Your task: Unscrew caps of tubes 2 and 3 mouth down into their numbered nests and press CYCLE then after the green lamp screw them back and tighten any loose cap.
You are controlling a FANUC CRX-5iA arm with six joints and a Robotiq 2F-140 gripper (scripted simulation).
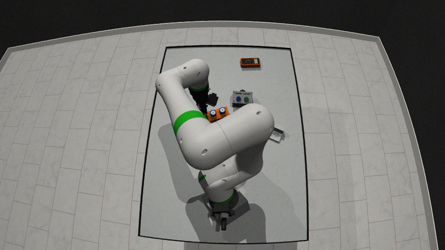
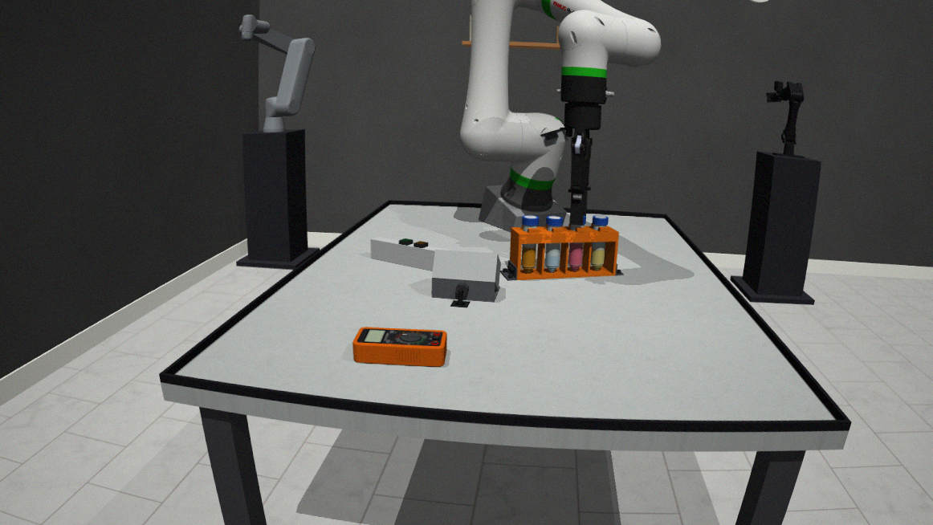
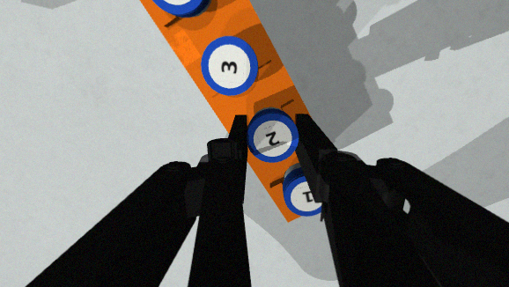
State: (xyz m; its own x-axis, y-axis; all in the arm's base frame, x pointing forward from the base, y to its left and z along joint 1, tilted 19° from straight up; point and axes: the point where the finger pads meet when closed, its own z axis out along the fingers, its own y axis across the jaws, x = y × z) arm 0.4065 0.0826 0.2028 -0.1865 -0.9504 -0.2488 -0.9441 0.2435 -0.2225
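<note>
Right now my hand is 3 cm above the cap 2. From my hand the other things lie so: cap 3: 5 cm to the right, 3 cm below, 2 cm ahead; then cap 1: 5 cm to the left, 3 cm below, 2 cm behind; then cap 4: 10 cm to the right, 3 cm below, 3 cm ahead.
</note>
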